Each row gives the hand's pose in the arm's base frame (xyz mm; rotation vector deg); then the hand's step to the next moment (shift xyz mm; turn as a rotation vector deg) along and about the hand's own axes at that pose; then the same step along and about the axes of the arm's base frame.
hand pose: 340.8 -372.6 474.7 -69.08 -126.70 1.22
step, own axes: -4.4 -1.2 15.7 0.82 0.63 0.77
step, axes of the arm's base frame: -7.3 0.1 -14.6 -0.25 1.20 -0.40
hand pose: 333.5 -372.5 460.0 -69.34 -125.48 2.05
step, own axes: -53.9 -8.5 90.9 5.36 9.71 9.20
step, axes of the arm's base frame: -34.5 -22.3 -97.7 0.37 12.19 -7.67
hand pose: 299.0 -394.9 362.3 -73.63 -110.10 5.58
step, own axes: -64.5 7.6 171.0 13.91 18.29 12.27
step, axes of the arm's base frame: -95.4 11.7 -155.6 3.38 24.26 -8.85
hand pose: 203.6 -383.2 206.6 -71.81 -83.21 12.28
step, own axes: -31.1 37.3 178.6 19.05 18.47 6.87
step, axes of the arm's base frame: -129.2 80.0 -105.6 8.92 25.60 -4.05
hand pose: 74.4 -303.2 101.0 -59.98 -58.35 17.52
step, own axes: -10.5 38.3 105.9 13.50 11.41 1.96
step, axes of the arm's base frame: -82.6 73.1 -25.1 8.29 15.63 -1.82
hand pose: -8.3 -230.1 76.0 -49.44 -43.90 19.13
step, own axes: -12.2 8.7 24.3 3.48 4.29 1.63
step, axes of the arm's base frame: -25.7 12.2 -2.5 1.37 5.49 -1.06
